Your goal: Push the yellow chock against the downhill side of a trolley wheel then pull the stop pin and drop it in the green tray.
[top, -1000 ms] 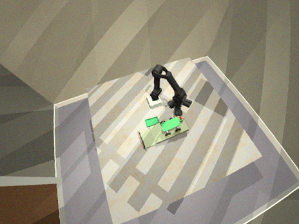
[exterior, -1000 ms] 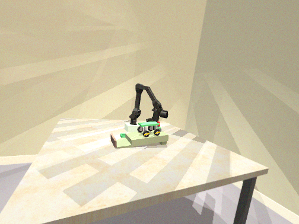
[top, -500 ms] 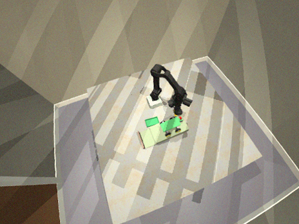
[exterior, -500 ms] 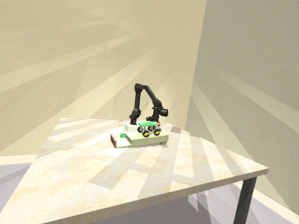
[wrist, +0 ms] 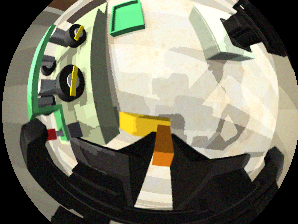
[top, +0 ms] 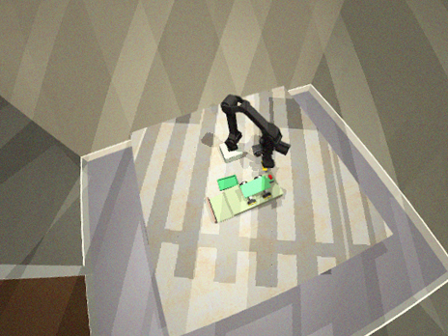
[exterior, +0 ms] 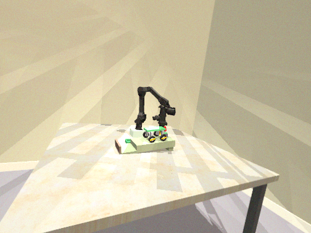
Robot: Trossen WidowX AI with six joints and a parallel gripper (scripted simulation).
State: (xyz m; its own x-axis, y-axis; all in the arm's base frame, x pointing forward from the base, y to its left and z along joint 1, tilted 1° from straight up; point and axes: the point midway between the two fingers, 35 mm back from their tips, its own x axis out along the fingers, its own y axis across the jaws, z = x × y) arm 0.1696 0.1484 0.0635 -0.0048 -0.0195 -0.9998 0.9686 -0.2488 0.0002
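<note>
Now: the green tray 240 mm to the right of my gripper tip, 100 mm below it and 40 mm ahead of it. Also, from my gripper tip: red-headed stop pin: 130 mm ahead, 30 mm above, 20 mm to the right; yellow chock: 20 mm ahead, 10 mm to the right, 10 mm below; trolley: 160 mm ahead, 120 mm to the right, 20 mm above.
</note>
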